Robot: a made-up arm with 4 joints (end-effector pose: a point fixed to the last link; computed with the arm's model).
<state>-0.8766 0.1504 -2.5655 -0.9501</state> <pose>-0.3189 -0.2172 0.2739 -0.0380 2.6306 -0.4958</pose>
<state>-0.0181 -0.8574 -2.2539 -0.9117</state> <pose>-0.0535 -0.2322 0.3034 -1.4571 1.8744 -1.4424</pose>
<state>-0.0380 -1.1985 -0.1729 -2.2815</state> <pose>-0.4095 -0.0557 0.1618 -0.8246 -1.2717 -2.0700</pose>
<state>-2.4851 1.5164 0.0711 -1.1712</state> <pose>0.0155 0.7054 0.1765 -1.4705 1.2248 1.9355</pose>
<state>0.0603 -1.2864 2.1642 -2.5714</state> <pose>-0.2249 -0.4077 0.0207 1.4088 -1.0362 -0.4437</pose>
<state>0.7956 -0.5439 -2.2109 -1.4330</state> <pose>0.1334 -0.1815 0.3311 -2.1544 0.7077 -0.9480</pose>
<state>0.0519 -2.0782 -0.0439 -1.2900</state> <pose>-0.4274 -0.1686 0.0549 -1.7235 -1.3322 -0.7824</pose>
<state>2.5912 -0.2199 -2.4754 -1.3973</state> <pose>0.1720 0.2418 0.3048 -2.2044 -1.0966 0.2539</pose>
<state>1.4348 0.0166 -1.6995 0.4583</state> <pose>0.3691 -0.1808 0.3002 -0.8870 1.6998 1.3766</pose>
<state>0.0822 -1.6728 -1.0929 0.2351</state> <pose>-0.1620 -0.1405 0.2046 -1.3892 0.9075 -0.6661</pose>
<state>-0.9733 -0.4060 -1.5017 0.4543</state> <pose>-0.3445 -0.0701 0.3293 0.7388 1.3631 -0.7175</pose>
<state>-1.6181 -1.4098 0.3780 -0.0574</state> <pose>-0.1586 0.3794 0.2603 -1.2866 0.8052 -1.1040</pose>
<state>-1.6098 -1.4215 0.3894 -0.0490</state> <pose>-0.1618 0.3781 0.2582 -1.2962 0.8040 -1.0758</pose>
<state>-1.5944 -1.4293 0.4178 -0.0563</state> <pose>-0.1708 0.3783 0.2563 -1.3199 0.7723 -1.0445</pose>
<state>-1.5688 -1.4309 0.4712 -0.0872</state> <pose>-0.1887 0.3801 0.2550 -1.3617 0.6939 -1.0094</pose>
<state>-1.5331 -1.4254 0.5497 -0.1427</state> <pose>-0.2166 0.3818 0.2538 -1.4142 0.5645 -0.9719</pose>
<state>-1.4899 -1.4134 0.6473 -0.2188</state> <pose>-0.2534 0.3807 0.2518 -1.4638 0.3913 -0.9350</pose>
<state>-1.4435 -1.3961 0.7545 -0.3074</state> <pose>-0.2956 0.3741 0.2484 -1.4963 0.1908 -0.9021</pose>
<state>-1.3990 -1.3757 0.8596 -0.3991</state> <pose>-0.3375 0.3618 0.2433 -1.5048 -0.0134 -0.8769</pose>
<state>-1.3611 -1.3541 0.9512 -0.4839</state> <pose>-0.3736 0.3462 0.2371 -1.4916 -0.1969 -0.8623</pose>
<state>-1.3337 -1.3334 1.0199 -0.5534</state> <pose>-0.4001 0.3319 0.2310 -1.4672 -0.3401 -0.8601</pose>
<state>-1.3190 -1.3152 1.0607 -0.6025</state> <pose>-0.4156 0.3228 0.2265 -1.4438 -0.4327 -0.8708</pose>
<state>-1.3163 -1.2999 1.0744 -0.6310</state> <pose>-0.4213 0.3207 0.2241 -1.4288 -0.4767 -0.8927</pose>
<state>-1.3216 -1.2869 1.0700 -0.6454</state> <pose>-0.4207 0.3237 0.2234 -1.4215 -0.4880 -0.9217</pose>
